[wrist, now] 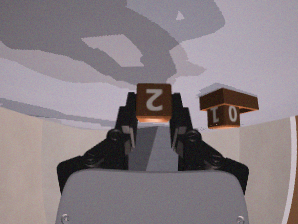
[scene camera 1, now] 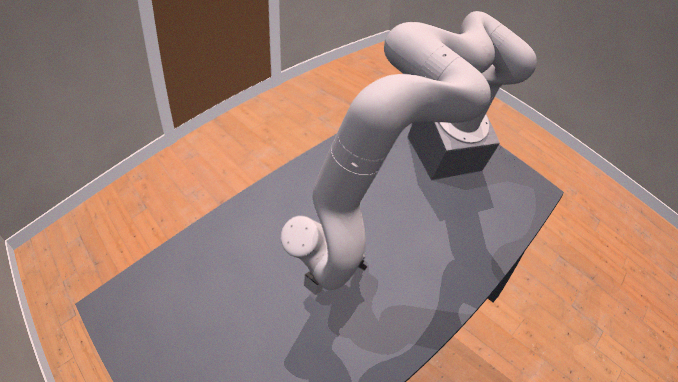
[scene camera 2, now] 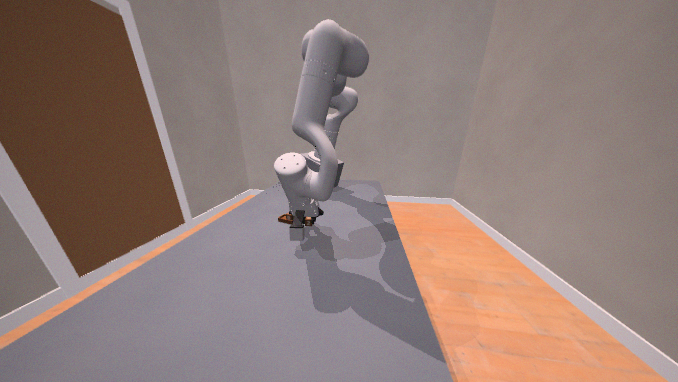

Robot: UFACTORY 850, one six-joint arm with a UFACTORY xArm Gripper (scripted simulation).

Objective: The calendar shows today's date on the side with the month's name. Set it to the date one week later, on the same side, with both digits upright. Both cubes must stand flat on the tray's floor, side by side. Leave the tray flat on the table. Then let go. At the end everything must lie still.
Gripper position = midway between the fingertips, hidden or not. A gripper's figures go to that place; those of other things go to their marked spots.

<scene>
The gripper (wrist: 153, 104): 14 cm from the lens. A brown cube (wrist: 153, 101): 13 cm from the lens.
</scene>
